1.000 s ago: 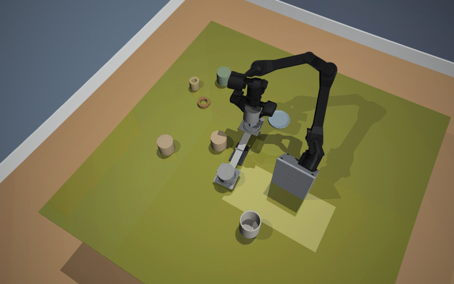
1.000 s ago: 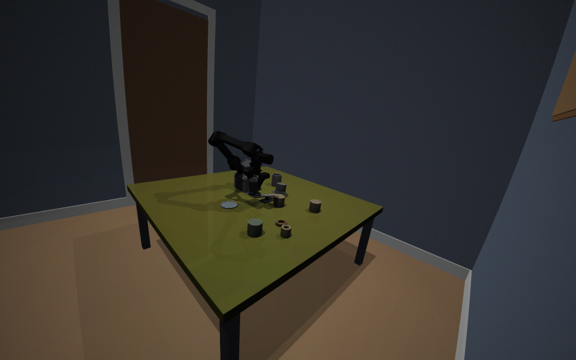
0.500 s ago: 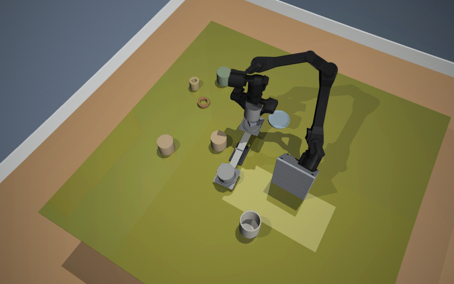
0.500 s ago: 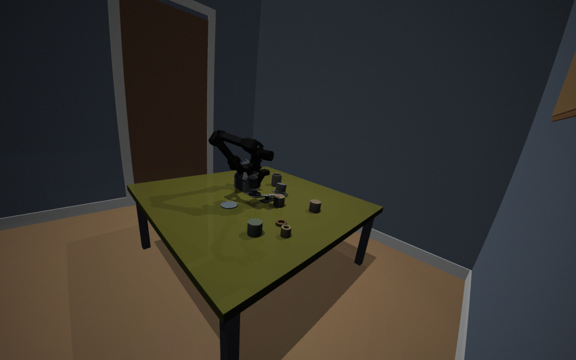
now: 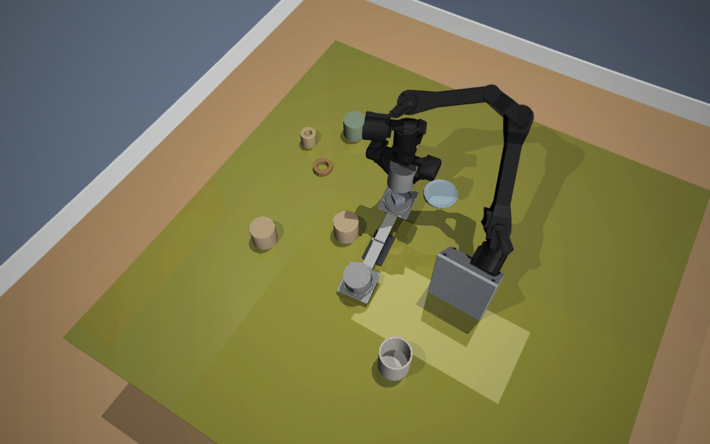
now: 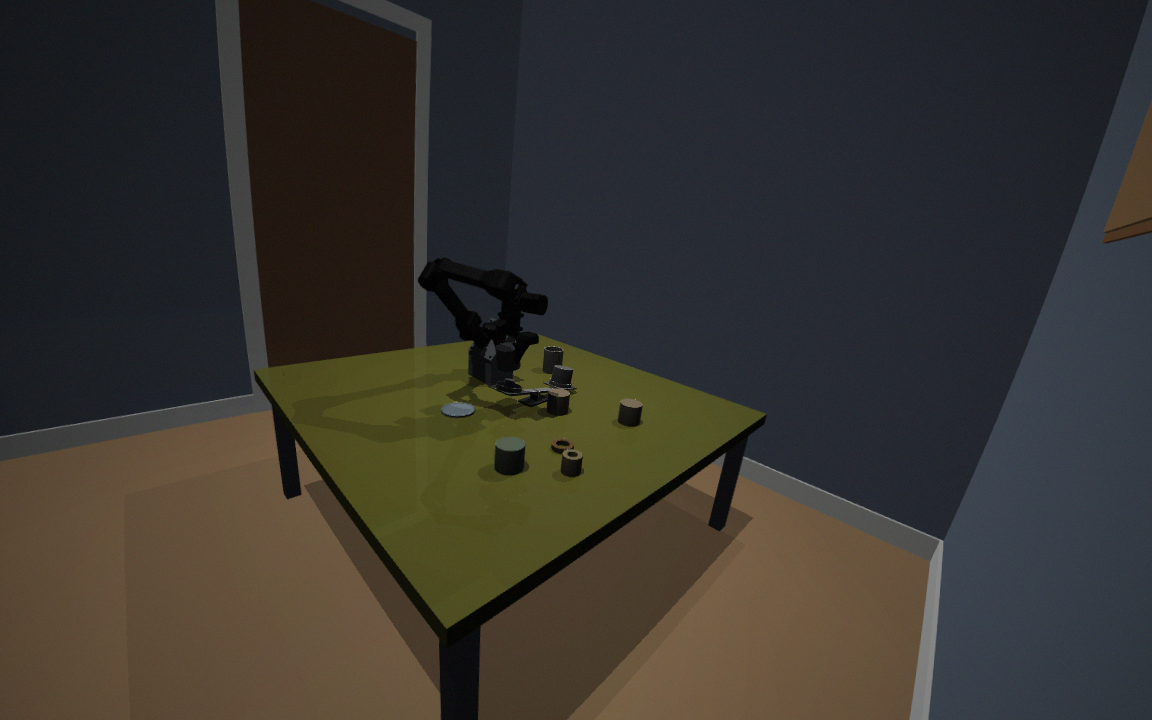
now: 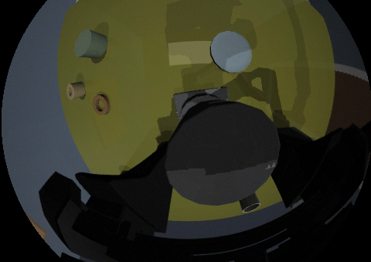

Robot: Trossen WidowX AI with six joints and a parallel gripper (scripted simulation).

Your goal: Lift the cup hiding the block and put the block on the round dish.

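The grey block is 10 mm to the left of my gripper tip and 80 mm below it. The rest, counted from my gripper tip: small balance 20 mm behind, 130 mm to the left, 140 mm below; then green cylinder 270 mm ahead, 140 mm to the right, 130 mm below; then pale blue round dish 70 mm behind, 130 mm to the right, 160 mm below.
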